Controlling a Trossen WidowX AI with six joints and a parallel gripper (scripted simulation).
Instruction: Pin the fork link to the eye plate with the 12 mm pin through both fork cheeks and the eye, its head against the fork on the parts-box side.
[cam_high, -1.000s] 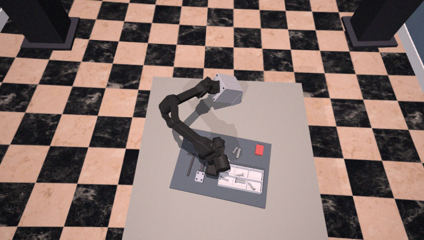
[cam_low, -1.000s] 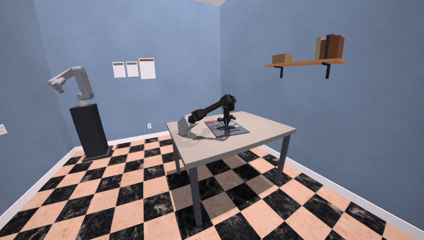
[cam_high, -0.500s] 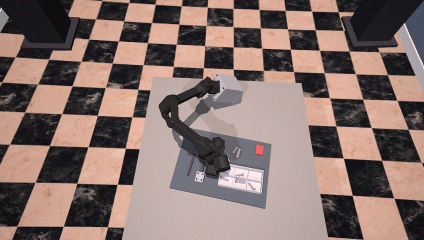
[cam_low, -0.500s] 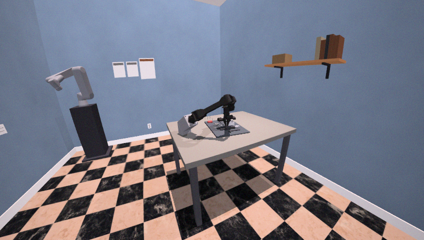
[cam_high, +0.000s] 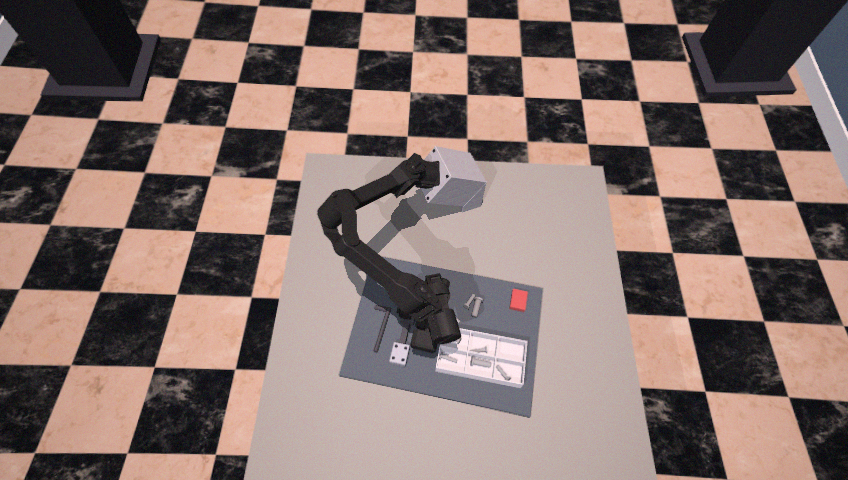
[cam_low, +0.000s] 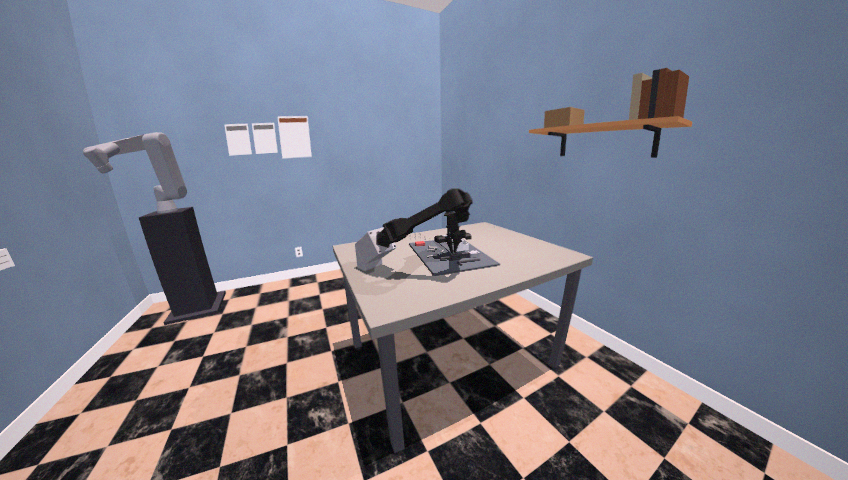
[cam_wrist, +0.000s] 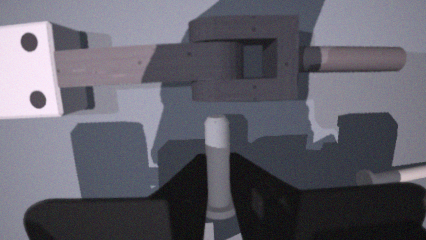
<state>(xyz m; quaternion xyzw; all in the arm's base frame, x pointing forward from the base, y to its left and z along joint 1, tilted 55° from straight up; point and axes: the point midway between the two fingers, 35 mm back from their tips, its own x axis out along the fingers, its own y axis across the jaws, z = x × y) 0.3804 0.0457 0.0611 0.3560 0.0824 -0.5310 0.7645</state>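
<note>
Now: hand 5 cm to the left of the eye plate and 3 cm above it. Round my hand: dark fork link 5 cm to the right, 4 cm behind, 3 cm below; pin 6 cm to the left, 4 cm below, 3 cm behind; dark mat 5 cm to the left, 5 cm below, 1 cm ahead.
</note>
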